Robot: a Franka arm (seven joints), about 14 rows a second.
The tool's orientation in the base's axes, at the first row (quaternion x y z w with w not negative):
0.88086, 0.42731, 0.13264, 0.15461
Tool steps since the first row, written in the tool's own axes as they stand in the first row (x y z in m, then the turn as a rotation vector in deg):
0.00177, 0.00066, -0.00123, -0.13, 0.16, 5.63
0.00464, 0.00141, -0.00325, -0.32, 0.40, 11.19
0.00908, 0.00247, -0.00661, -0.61, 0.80, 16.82
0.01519, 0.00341, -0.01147, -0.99, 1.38, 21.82
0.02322, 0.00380, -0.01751, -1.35, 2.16, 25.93
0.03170, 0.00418, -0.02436, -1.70, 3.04, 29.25
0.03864, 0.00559, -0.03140, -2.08, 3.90, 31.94
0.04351, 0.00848, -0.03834, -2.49, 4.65, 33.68
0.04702, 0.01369, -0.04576, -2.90, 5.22, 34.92
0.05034, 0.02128, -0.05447, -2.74, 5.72, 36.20
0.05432, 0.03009, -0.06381, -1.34, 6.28, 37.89
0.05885, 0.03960, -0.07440, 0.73, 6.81, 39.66
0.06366, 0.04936, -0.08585, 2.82, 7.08, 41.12
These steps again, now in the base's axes. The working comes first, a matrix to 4 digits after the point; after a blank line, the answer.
The tool's axes in the first row as the columns of a matrix, in the base's axes (used below as rounded here):
0.5996, 0.7118, 0.3658
0.7938, -0.5870, -0.1590
0.1015, 0.3857, -0.9170

0.00108, 0.00121, 0.00156, 2.10, -1.09, -5.11
0.00260, 0.00337, 0.00400, 4.19, -2.27, -10.14
0.00478, 0.00681, 0.00794, 6.36, -3.63, -15.18
0.00734, 0.01188, 0.01338, 8.37, -5.07, -19.58
0.01022, 0.01899, 0.01988, 10.21, -6.46, -23.08
0.01307, 0.02658, 0.02717, 11.84, -7.78, -25.82
0.01566, 0.03238, 0.03487, 13.21, -9.02, -28.00
0.01810, 0.03566, 0.04284, 14.14, -10.06, -29.34
0.02120, 0.03656, 0.05201, 14.75, -10.92, -30.30
0.02541, 0.03613, 0.06327, 15.67, -11.29, -31.27
0.03065, 0.03560, 0.07563, 17.53, -10.77, -32.46
0.03626, 0.03530, 0.08947, 19.79, -9.72, -33.67
0.04190, 0.03521, 0.10422, 21.77, -8.46, -34.69

